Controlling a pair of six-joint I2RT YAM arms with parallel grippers.
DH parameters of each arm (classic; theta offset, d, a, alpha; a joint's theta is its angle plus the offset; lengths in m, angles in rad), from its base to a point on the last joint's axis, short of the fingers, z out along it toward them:
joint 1: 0 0.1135 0.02 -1.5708
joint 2: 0 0 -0.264 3.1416
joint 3: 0.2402 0 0.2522 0
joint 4: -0.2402 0 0.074 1.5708
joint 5: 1.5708 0 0 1.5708
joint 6: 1.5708 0.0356 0 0
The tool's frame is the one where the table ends.
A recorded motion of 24 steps. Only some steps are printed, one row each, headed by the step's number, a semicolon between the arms.
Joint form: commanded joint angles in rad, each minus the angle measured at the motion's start. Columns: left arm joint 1, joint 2, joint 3, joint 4, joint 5, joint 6; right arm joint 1, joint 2, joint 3, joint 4, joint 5, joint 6.
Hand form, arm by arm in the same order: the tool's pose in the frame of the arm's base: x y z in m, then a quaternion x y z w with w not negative. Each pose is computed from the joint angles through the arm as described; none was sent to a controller.
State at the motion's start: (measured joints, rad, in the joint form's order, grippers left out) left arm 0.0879 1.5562 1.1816 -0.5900 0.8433 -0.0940; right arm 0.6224 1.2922 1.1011 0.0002 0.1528 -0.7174
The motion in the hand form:
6: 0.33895 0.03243 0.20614 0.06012 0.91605 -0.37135 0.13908; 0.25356 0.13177 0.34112 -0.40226 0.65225 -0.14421 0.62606
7: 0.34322 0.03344 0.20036 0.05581 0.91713 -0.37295 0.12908; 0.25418 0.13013 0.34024 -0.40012 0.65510 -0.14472 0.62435
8: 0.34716 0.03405 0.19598 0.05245 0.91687 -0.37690 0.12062; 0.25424 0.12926 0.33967 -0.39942 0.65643 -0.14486 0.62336
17: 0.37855 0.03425 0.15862 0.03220 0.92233 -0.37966 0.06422; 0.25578 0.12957 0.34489 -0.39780 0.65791 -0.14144 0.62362
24: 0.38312 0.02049 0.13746 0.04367 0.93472 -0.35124 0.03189; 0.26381 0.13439 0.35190 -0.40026 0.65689 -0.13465 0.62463
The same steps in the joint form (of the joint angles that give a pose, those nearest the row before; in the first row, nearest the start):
6: 0.0831 0.2573 0.1276 -0.3482 -0.0357 0.3412; -0.1219 -0.0849 -0.1333 0.0612 0.0188 -0.0309
7: 0.0838 0.2869 0.1429 -0.3566 -0.0372 0.3422; -0.1280 -0.0854 -0.1353 0.0587 0.0182 -0.0273
8: 0.0839 0.3132 0.1596 -0.3673 -0.0330 0.3435; -0.1309 -0.0866 -0.1373 0.0570 0.0175 -0.0259
17: 0.0689 0.5095 0.2867 -0.4078 -0.0531 0.3308; -0.1330 -0.0803 -0.1121 0.0369 0.0129 -0.0185
24: 0.0267 0.5642 0.2885 -0.3925 -0.1246 0.3252; -0.1331 -0.0426 -0.0593 0.0210 -0.0010 -0.0136

